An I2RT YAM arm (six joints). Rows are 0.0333 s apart.
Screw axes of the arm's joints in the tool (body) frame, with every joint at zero. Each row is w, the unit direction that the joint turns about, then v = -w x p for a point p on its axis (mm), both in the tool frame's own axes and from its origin. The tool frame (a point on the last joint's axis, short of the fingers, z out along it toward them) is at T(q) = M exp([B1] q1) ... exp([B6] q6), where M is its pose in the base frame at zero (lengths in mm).
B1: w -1 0 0 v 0.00 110.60 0.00
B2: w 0 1 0 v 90.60 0.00 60.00
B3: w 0 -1 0 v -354.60 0.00 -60.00
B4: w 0 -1 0 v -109.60 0.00 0.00
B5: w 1 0 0 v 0.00 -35.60 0.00
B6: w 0 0 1 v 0.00 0.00 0.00
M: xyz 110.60 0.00 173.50 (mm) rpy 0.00 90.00 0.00 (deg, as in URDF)
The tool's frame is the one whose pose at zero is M.
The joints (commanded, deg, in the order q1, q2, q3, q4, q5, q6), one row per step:
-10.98, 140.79, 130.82, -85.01, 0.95, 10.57
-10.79, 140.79, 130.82, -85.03, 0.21, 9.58
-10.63, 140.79, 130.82, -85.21, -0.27, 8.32
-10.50, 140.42, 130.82, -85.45, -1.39, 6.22
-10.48, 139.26, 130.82, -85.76, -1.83, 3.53
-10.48, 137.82, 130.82, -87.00, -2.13, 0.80
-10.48, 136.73, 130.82, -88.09, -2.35, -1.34
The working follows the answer.
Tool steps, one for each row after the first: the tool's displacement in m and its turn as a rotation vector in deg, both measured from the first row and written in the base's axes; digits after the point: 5 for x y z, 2 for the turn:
0.00034, 0.00198, 0.00000, 0.81, -0.13, 1.11
0.00030, 0.00362, 0.00003, 1.43, -0.06, 2.48
-0.00031, 0.00551, 0.00296, 2.67, -0.45, 4.61
-0.00244, 0.00635, 0.01201, 3.12, -1.44, 7.30
-0.00700, 0.00738, 0.02327, 3.56, -1.77, 10.00
-0.01093, 0.00825, 0.03172, 3.93, -1.89, 12.12

Tool pose at each row, in the base's axes (x y z in m, rotation vector in deg; rounded; the steps above come from the unrounded poses):
0.45807, -0.08948, 0.18789, -32.66, -171.94, 1.42
0.45842, -0.08750, 0.18789, -30.93, -172.24, 0.24
0.45838, -0.08586, 0.18792, -28.80, -172.44, -0.57
0.45777, -0.08396, 0.19085, -25.53, -173.12, -2.41
0.45564, -0.08313, 0.19990, -21.55, -174.56, -3.19
0.45107, -0.08209, 0.21115, -17.43, -175.29, -3.78
0.44714, -0.08123, 0.21961, -14.17, -175.64, -4.23

